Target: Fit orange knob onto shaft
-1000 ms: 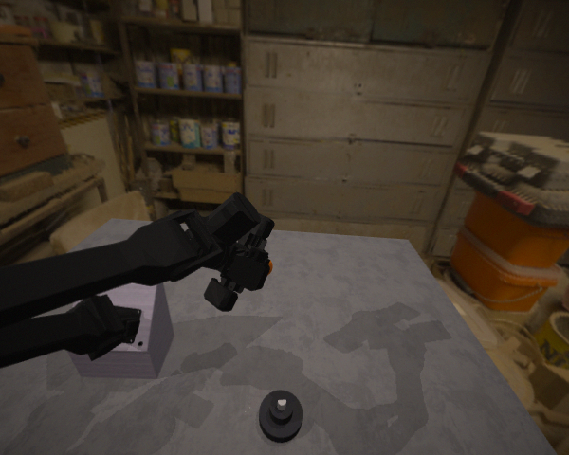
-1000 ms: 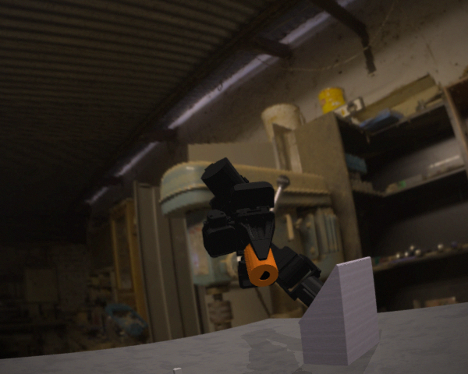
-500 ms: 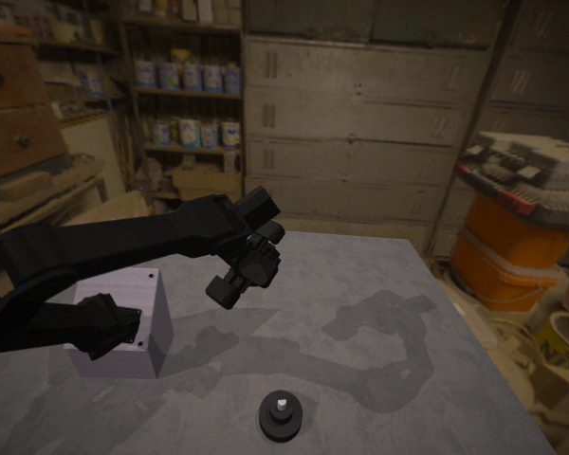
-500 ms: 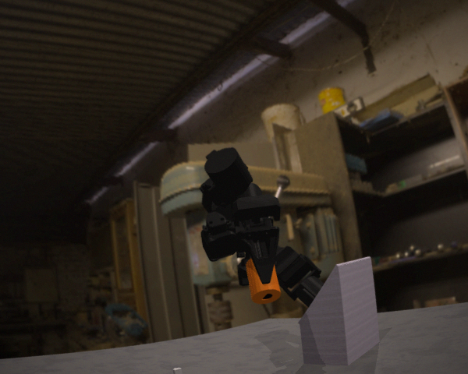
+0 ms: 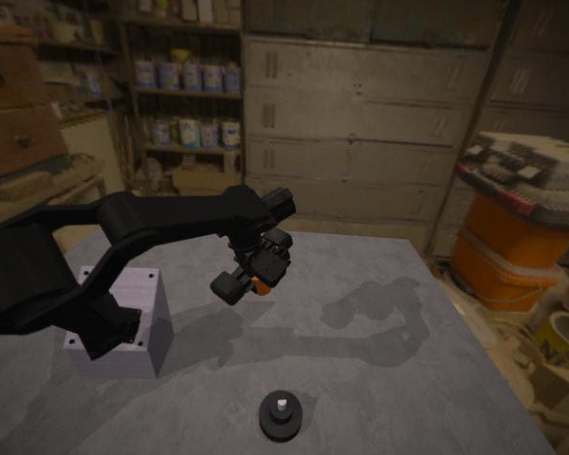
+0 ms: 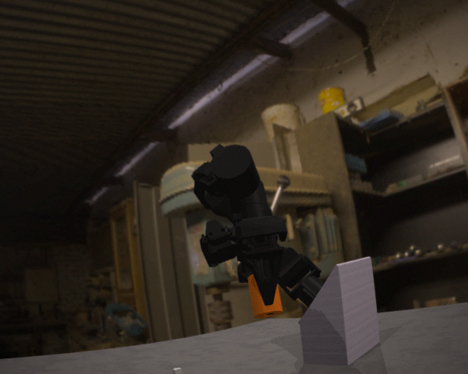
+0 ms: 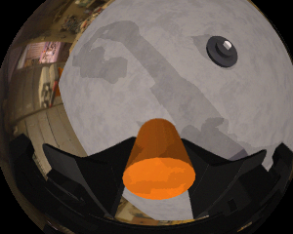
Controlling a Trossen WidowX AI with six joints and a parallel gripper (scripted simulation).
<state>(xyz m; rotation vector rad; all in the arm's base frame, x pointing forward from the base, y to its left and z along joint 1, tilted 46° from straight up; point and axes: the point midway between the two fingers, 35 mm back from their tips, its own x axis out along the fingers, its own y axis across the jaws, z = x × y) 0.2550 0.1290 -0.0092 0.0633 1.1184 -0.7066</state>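
Now: gripper tip 180 mm to the left of the black round pedestal, 140 mm above it and 60 mm short of it. From my gripper tip the other things lie so: orange knob 30 mm above, 10 mm to the right, 10 mm behind.
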